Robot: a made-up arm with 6 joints.
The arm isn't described. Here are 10 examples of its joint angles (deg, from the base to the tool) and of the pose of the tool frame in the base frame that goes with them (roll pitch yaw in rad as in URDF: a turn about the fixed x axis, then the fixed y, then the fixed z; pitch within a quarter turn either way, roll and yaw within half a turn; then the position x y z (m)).
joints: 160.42 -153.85 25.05 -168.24 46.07 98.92
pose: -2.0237 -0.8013 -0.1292 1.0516 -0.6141 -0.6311
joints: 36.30 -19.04 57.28 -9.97 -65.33 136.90
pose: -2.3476 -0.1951 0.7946 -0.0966 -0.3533 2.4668
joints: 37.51 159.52 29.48 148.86 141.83 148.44
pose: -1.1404 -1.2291 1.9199 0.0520 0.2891 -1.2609
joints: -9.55 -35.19 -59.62 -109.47 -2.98 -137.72
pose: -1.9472 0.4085 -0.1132 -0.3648 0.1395 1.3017
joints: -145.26 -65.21 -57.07 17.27 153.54 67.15
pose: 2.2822 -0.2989 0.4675 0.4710 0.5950 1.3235
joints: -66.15 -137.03 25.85 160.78 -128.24 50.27
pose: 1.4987 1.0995 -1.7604 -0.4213 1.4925 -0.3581
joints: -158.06 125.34 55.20 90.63 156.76 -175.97
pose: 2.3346 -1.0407 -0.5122 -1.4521 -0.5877 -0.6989
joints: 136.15 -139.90 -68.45 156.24 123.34 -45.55
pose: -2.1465 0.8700 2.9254 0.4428 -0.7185 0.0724
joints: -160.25 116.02 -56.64 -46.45 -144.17 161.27
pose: 2.4857 -0.5278 -2.2836 -0.6946 -0.0803 0.0530
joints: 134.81 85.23 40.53 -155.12 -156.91 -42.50
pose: 1.4975 -1.1196 -1.1768 -1.3818 1.0937 0.2258
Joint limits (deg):
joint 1: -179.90..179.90
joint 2: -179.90..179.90
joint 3: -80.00..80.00
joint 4: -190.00..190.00
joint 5: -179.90..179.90
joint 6: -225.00..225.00
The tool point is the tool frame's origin. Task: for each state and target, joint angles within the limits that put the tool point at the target. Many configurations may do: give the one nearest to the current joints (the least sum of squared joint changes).
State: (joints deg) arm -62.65 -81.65 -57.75 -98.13 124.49 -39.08
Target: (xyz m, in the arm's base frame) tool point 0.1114 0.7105 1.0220
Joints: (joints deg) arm -93.41 -69.94 -53.07 -107.37 124.49 -39.08
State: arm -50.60 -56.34 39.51 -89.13 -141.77 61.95
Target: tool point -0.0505 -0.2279 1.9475
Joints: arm -78.34 -16.35 4.59 -65.58 -141.77 61.95
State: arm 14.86 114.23 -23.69 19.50 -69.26 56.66
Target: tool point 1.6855 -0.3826 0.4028
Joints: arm -6.13 77.66 11.17 29.87 -69.26 56.66
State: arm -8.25 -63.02 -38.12 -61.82 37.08 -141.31
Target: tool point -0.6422 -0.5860 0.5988
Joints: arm 33.36 -101.02 -54.50 -53.84 37.08 -141.31
